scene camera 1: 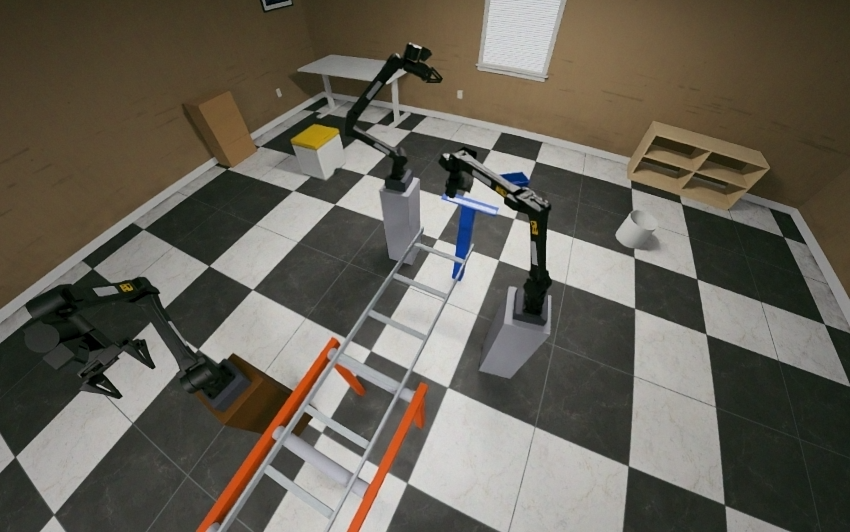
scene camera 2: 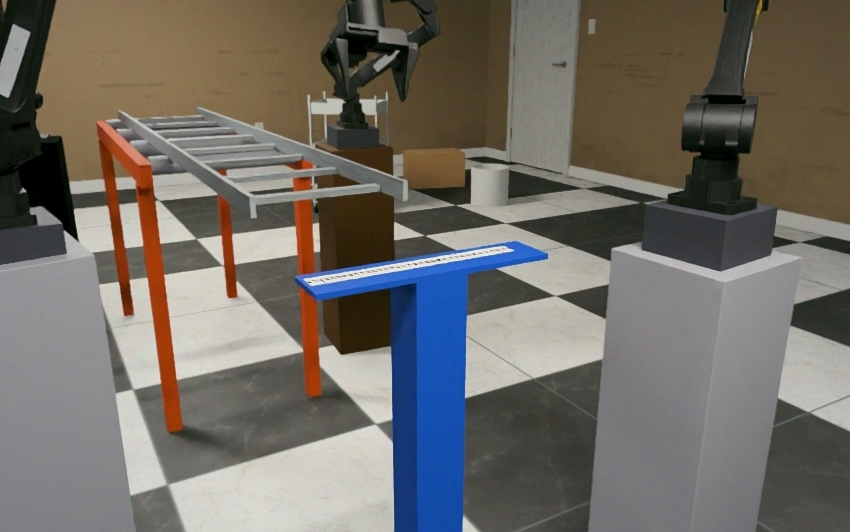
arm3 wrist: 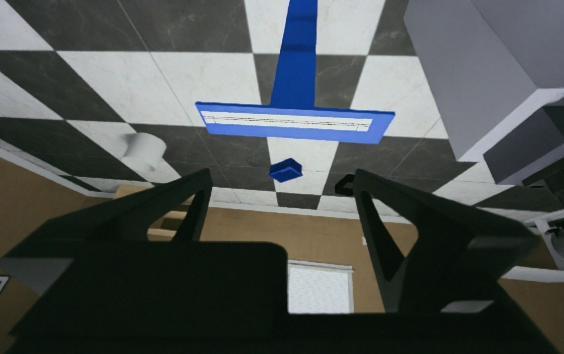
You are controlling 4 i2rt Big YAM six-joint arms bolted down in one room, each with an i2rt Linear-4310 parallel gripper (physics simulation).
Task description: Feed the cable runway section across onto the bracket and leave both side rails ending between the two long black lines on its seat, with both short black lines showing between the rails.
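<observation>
The grey ladder-like runway section (scene camera 1: 396, 325) (scene camera 2: 188, 161) lies on the rollers of the orange stand (scene camera 1: 273, 434) (scene camera 2: 160, 326). Its leading rail ends stick out and stop short of the blue bracket (arm3 wrist: 295, 133) (scene camera 2: 438, 376), apart from its seat. The white strip on the seat carries black lines, too fine to tell apart. Arm3's gripper (arm3 wrist: 283, 172) is open and empty. In scene camera 1, the left front arm's gripper (scene camera 1: 134, 380) is open, the back arm's gripper (scene camera 1: 436, 76) is up high, and the right arm's gripper is by the bracket, fingers unclear. An open gripper (scene camera 2: 372, 97) hangs at the top of scene camera 2.
Two grey pedestals (scene camera 1: 401, 219) (scene camera 1: 510, 338) flank the space before the bracket. A brown pedestal (scene camera 1: 257, 398) (scene camera 2: 357, 276) stands beside the orange stand. A blue block (arm3 wrist: 286, 171) (scene camera 1: 515, 179) and a white bin (arm3 wrist: 145, 151) (scene camera 1: 635, 229) stand beyond the bracket.
</observation>
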